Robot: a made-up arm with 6 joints. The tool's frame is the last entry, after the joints.
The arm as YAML. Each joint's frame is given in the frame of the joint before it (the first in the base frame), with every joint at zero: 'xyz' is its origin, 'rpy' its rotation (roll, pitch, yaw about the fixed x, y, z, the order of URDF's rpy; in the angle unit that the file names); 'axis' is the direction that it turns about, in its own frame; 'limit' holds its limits. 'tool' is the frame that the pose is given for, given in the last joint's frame.
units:
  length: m
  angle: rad
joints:
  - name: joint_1
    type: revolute
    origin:
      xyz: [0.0, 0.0, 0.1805]
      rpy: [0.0, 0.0, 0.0]
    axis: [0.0, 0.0, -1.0]
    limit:
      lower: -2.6
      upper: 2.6
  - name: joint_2
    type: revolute
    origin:
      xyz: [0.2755, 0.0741, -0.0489]
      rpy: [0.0, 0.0, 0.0]
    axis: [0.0, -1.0, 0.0]
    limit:
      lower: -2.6
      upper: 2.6
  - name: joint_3
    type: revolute
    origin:
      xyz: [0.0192, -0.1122, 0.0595]
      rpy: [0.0, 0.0, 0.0]
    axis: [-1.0, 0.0, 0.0]
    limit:
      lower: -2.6
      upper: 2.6
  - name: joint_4
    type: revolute
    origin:
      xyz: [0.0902, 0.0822, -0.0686]
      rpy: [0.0, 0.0, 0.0]
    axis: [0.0, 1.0, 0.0]
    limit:
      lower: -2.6
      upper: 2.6
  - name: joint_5
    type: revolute
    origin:
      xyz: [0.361, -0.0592, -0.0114]
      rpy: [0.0, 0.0, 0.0]
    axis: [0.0, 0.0, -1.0]
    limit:
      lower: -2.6
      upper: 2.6
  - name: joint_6
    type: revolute
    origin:
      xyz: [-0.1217, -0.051, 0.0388]
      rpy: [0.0, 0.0, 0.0]
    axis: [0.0, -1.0, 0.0]
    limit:
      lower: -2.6
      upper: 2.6
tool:
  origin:
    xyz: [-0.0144, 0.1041, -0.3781]
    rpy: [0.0, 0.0, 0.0]
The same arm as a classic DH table. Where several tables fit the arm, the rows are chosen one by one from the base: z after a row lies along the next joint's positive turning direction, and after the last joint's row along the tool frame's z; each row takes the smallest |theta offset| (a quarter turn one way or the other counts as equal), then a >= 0, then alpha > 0; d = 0 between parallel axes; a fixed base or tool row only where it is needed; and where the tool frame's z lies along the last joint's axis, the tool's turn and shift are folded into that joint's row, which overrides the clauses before.
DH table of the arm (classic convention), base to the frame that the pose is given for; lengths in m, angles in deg. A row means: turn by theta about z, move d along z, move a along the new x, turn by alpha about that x. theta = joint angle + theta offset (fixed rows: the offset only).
base (fixed): d 0; theta_offset 0; a 0; alpha 180
joint_1: d -0.1316; theta_offset 0; a 0.2755; alpha -90
joint_2: d 0.0381; theta_offset 90; a 0.0595; alpha -90
joint_3: d -0.1094; theta_offset 0; a -0.0686; alpha -90
joint_4: d 0.023; theta_offset 90; a 0.361; alpha -90
joint_5: d -0.0274; theta_offset 0; a -0.1217; alpha -90
joint_6: d -0.0531; theta_offset 0; a -0.0144; alpha -90
tool (fixed): d -0.3781; theta_offset 0; a 0; alpha 0
Joint limits (deg, base to tool): -148.97..148.97 -148.97..148.97 -148.97..148.97 -148.97..148.97 -148.97..148.97 -148.97..148.97

